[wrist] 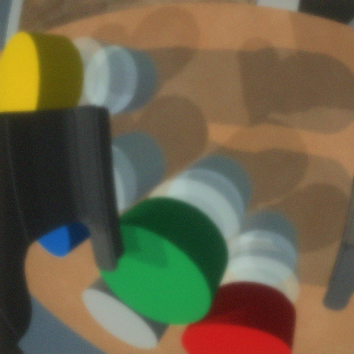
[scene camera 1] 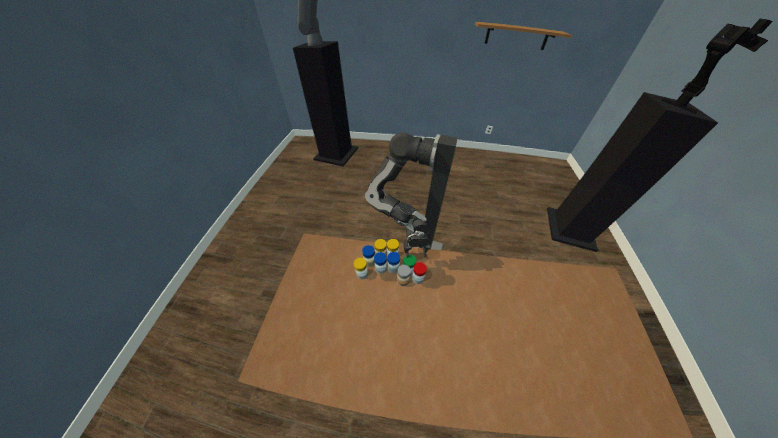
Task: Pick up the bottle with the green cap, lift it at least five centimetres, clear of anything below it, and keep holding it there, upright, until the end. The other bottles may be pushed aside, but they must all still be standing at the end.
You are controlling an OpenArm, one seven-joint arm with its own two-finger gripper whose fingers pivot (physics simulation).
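The bottle with the green cap [scene camera 1: 409,261] [wrist: 157,275] stands upright among the other bottles, beside the red-capped bottle [scene camera 1: 419,269] [wrist: 242,340] and the grey-capped bottle [scene camera 1: 403,271] [wrist: 120,318]. My gripper [scene camera 1: 417,254] [wrist: 222,197] is open and empty, near the green cap on the arm's side. In the wrist view the left finger overlaps the green cap's left edge, and the right finger is well out to the right, so the cap lies off-centre towards the left finger. Whether the finger touches the cap I cannot tell. The green-capped bottle's body is partly hidden.
Blue-capped bottles [scene camera 1: 393,258] [wrist: 62,240] and yellow-capped bottles [scene camera 1: 392,244] [wrist: 20,75] stand to the left of the green one in the scene view. All stand on the orange-brown mat [scene camera 1: 462,348]. The arm's dark post [scene camera 1: 442,184] rises behind the gripper.
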